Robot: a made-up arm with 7 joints. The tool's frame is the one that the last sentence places.
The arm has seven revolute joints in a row. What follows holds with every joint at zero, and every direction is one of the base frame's. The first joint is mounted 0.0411 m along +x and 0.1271 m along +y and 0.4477 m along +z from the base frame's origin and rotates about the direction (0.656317, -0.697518, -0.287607). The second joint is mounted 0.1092 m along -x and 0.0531 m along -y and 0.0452 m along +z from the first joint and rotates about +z. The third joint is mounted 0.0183 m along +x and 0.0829 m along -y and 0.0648 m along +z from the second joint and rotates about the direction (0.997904, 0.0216, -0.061). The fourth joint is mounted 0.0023 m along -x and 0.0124 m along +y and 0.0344 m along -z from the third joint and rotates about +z. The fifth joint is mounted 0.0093 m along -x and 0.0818 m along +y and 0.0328 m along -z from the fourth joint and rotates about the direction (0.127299, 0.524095, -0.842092). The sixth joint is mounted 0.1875 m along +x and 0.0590 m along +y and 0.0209 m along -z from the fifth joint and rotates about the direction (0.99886, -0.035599, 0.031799). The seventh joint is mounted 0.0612 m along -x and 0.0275 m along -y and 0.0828 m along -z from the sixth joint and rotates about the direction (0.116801, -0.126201, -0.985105). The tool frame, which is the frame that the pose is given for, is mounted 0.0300 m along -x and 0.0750 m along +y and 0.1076 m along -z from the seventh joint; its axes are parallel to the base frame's.
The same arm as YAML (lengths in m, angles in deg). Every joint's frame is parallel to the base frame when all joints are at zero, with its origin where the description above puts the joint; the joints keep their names.
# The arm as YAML. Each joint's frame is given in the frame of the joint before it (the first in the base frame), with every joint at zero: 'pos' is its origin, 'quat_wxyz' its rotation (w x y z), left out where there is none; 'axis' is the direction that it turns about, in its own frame. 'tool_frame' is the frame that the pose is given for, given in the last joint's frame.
length_unit: m
angle_unit: deg
joints:
  - joint: joint 1
    pos: [0.0411, 0.1271, 0.4477]
    axis: [0.656317, -0.697518, -0.287607]
  - joint: joint 2
    pos: [-0.1092, -0.0531, 0.0452]
    axis: "+z"
  - joint: joint 3
    pos: [0.0183, -0.0829, 0.0648]
    axis: [0.997904, 0.0216, -0.061]
  - joint: joint 4
    pos: [-0.0023, 0.0124, -0.0344]
    axis: "+z"
  - joint: joint 5
    pos: [-0.0093, 0.0818, -0.0328]
    axis: [0.127299, 0.524095, -0.842092]
  - joint: joint 6
    pos: [0.1875, 0.059, -0.0209]
    axis: [0.99886, -0.035599, 0.031799]
  - joint: joint 7
    pos: [-0.0612, -0.0275, -0.0828]
    axis: [0.116801, -0.126201, -0.985105]
tool_frame:
  pos: [-0.03, 0.075, -0.1076]

